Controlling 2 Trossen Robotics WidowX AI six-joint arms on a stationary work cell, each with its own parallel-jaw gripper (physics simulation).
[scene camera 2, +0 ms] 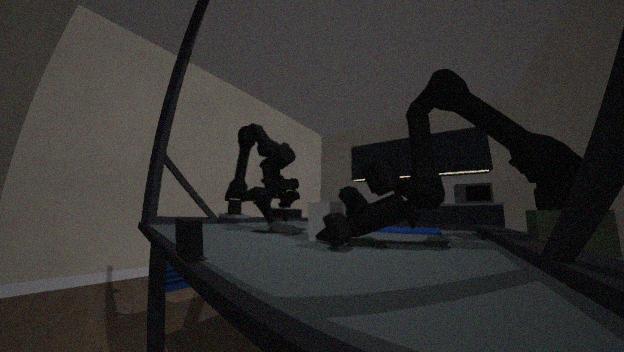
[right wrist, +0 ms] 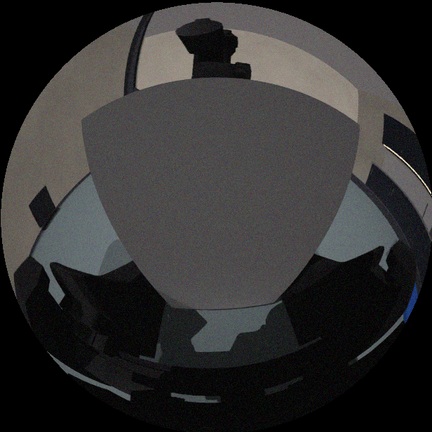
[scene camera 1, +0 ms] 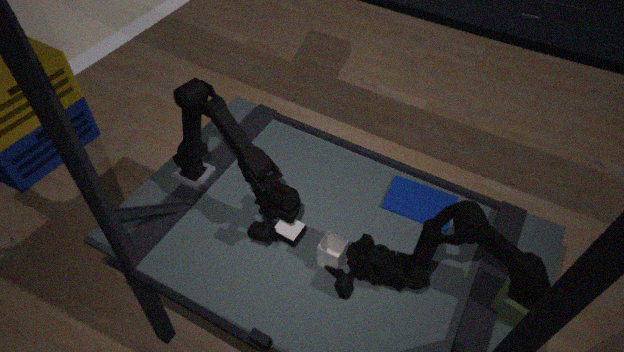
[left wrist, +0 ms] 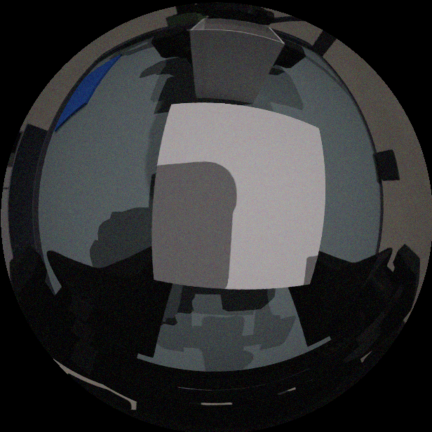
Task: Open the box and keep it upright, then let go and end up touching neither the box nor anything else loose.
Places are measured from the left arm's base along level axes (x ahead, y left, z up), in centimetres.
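Where they show: left gripper, fingertip midpoint: [scene camera 2: 278, 222] [scene camera 1: 281, 231]; right gripper, fingertip midpoint: [scene camera 2: 324, 235]; left arm's base, origin of the base link: [scene camera 2: 234, 214] [scene camera 1: 193, 171]; right arm's base, origin of the base link: [scene camera 2: 561, 209] [scene camera 1: 523, 294].
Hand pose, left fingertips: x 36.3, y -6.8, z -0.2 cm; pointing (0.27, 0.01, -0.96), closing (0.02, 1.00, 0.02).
Note:
Things, the pixels of their top centre, and the offset from my left fingertips. Level surfaces: height alone.
- open white box, middle of its top: [scene camera 2: 326, 201] [scene camera 1: 334, 243] dz +6.7, dx +16.8, dy -0.4 cm
- white lid, middle of its top: [scene camera 1: 289, 226] [scene camera 2: 285, 207] dz +4.7, dx +2.8, dy -0.3 cm
- flat blue panel, middle of its top: [scene camera 1: 420, 201] [scene camera 2: 408, 229] dz -2.4, dx +32.7, dy +32.4 cm
- table, its level: dz -3.2 cm
- green block, middle of its top: [scene camera 1: 523, 294] [scene camera 2: 561, 209] dz +4.5, dx +65.4, dy +10.4 cm
The open white box [scene camera 1: 330, 256] [scene camera 2: 316, 220] [left wrist: 232, 67] [right wrist: 220, 190] stands upright on the table, its hollow inside showing in scene camera 1. My right gripper [scene camera 1: 340, 259] [right wrist: 220, 245] is shut on the box, with a finger on either side of it. The white lid [scene camera 1: 290, 229] [left wrist: 275, 175] is apart from the box, to its left in scene camera 1, with its pale top face up. My left gripper [scene camera 1: 280, 234] [left wrist: 229, 242] is shut on the lid and holds it level, low near the table. The gap beneath the lid is too dark to judge.
A flat blue panel [scene camera 1: 417, 200] [scene camera 2: 412, 230] [left wrist: 86, 92] lies on the table [scene camera 1: 215, 270] behind the right arm. A raised dark rail [scene camera 1: 360, 150] edges the table. A green block [scene camera 1: 512, 307] is by the right arm's base. Dark frame posts [scene camera 1: 75, 150] [scene camera 2: 172, 110] stand at the table's corners.

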